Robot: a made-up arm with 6 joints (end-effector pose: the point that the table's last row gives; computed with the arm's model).
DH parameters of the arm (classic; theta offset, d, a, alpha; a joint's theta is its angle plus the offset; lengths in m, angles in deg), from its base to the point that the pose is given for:
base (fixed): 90 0.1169 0 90
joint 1: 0 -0.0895 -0.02 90
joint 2: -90 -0.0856 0.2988 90
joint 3: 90 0.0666 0.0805 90
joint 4: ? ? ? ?
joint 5: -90 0.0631 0.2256 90
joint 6: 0.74 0 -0.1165 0
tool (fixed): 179.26 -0.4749 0 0
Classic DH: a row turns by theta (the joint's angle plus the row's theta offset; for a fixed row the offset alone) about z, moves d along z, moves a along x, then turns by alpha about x.
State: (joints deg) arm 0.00 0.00 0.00 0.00 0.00 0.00
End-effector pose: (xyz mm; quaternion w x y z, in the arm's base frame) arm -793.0 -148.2 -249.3 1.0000 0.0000 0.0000 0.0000
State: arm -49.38 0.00 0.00 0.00 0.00 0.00
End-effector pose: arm -793.0 -374.4 -9.0 0.9086 -0.4177 0.0000 0.0000
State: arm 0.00 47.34 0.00 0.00 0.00 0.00
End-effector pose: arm -660.5 410.5 -249.3 0.9159 0.0000 0.0000 -0.4015
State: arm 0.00 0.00 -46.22 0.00 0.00 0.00
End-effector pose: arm -994.5 -148.2 182.1 0.9198 0.0000 0.3925 0.0000
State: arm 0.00 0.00 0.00 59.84 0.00 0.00
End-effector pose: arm -793.0 -438.6 -11.3 0.8667 -0.4988 0.0000 0.0000
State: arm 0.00 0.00 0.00 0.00 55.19 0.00
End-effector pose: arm -356.3 -148.2 -135.1 0.8862 0.0000 -0.4632 0.0000
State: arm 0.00 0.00 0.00 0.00 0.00 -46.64
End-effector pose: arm -828.4 -233.4 -249.3 0.9183 0.0000 0.0000 -0.3959
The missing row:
joint 4: 0 0.2956 -0.1036 -90
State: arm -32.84 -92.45 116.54 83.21 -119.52 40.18
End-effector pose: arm -479.2 -266.5 -270.8 0.8796 0.0239 0.2755 0.3870
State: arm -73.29 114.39 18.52 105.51 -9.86 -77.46
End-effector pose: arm -26.0 338.9 -760.4 0.6513 0.4459 0.1849 0.5855
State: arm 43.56 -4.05 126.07 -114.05 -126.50 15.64
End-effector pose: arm 249.2 -195.6 -385.0 0.5738 -0.3024 -0.2333 0.7245
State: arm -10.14 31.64 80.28 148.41 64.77 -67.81
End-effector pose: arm -560.9 230.4 259.7 0.1190 0.8184 0.5536 0.0978
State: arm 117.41 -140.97 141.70 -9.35 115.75 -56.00
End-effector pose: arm 450.9 -83.8 -79.5 0.8924 0.0101 -0.4487 0.0466
